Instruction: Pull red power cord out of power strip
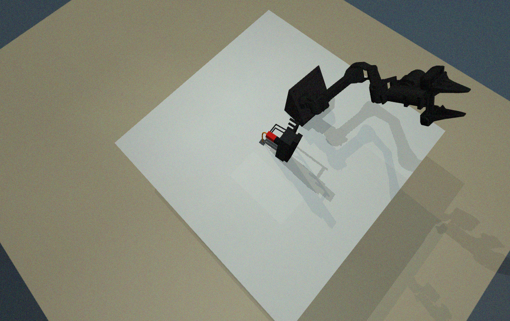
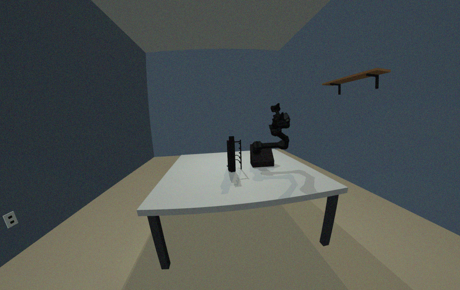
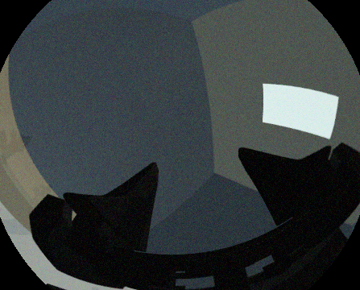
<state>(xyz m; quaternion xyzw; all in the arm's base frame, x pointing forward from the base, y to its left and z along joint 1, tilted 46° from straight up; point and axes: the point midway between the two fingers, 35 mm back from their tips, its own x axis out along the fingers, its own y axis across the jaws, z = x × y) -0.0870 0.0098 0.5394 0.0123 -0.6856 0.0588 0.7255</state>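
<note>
Right now my gripper tip is 360 mm to the left of the red plug, 360 mm above it and 350 mm short of it. Also, from my gripper tip: dark upright column (360 mm below, 330 mm ahead, 270 mm to the right).
</note>
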